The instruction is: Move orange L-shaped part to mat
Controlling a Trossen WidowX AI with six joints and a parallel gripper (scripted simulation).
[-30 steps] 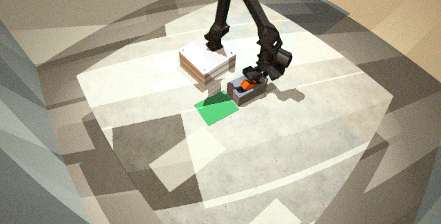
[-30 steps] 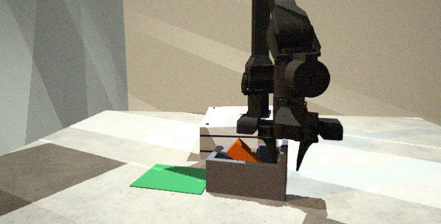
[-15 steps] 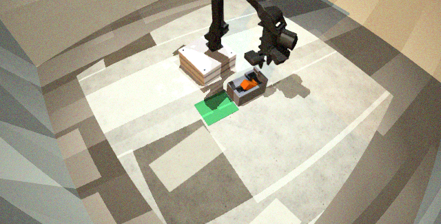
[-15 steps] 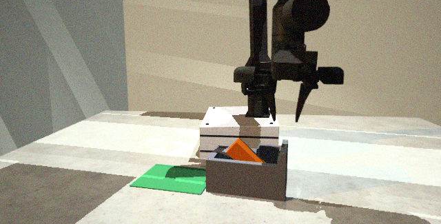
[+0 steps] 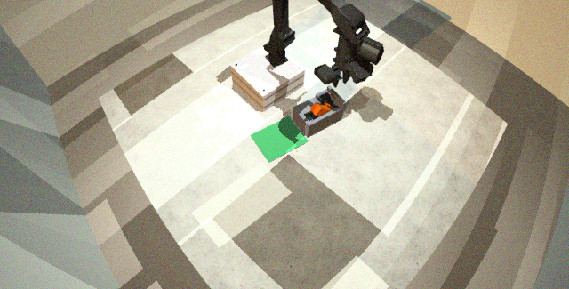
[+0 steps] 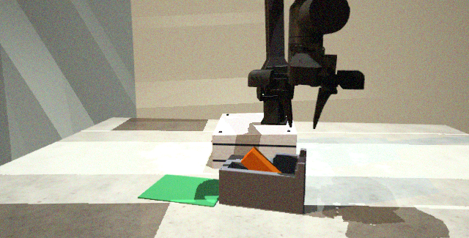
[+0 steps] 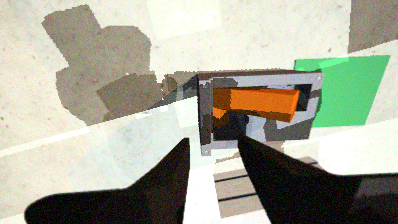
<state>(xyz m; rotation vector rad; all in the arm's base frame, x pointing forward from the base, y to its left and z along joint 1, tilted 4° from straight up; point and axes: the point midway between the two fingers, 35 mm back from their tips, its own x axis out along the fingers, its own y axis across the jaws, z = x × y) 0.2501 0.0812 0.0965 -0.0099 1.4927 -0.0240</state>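
My gripper tip is now 10 cm above the orange L-shaped part, 4 cm to the left of it and 1 cm past it. The rest, counted from my gripper tip: green mat 22 cm to the right, 16 cm below, 1 cm behind.
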